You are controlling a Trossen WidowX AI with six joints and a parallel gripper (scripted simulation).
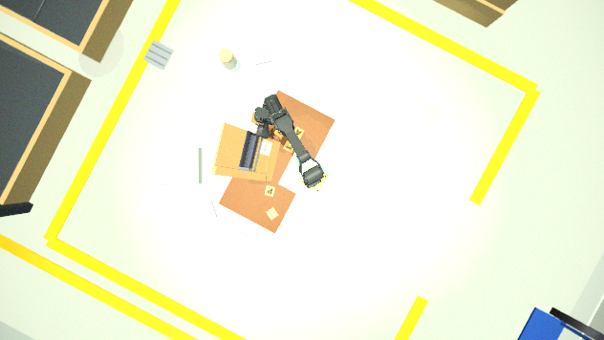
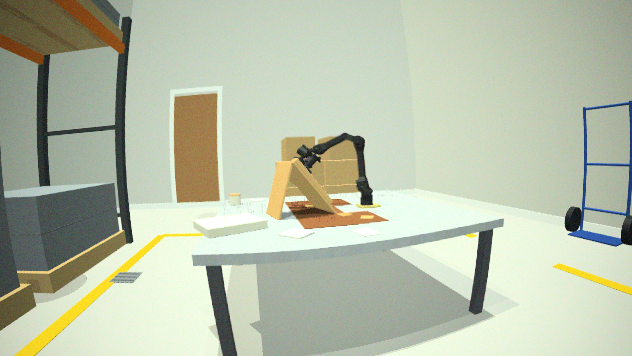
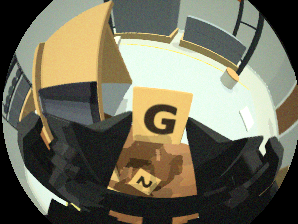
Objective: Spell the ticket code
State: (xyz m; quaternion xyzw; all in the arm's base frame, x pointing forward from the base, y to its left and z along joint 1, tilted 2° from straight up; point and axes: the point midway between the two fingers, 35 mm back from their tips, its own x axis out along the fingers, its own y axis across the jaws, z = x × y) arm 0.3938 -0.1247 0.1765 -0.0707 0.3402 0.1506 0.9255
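The white ticket is 10 cm behind my gripper tip, 10 cm to the left of it and 8 cm below it. Also, from my gripper tip: letter tile (right at my gripper tip); then small cup (37 cm ahead, 22 cm to the right, 13 cm below); then brown mat (22 cm behind, 14 cm to the left, 16 cm below).
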